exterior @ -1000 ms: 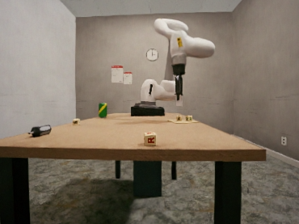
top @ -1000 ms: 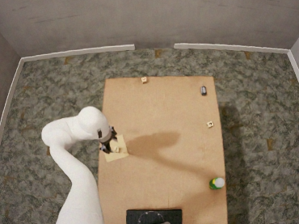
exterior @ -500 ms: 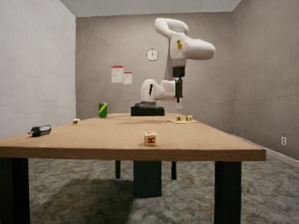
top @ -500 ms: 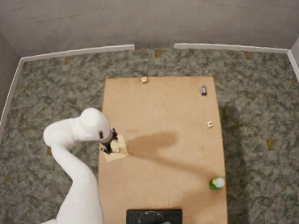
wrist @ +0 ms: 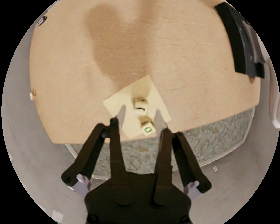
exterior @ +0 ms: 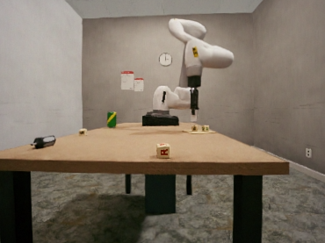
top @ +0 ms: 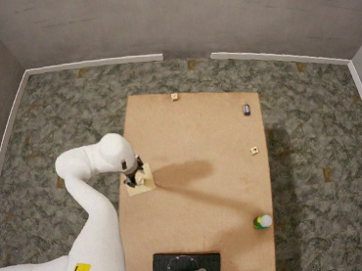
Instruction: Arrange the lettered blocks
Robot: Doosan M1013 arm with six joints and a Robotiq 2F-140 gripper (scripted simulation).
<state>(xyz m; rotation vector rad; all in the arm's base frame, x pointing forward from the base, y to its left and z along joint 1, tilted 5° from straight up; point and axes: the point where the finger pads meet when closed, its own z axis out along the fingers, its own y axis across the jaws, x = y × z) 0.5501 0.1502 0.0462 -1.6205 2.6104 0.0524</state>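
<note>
Now: hand 90 mm above the mat, 20 mm to the right of it and 10 mm short of it.
</note>
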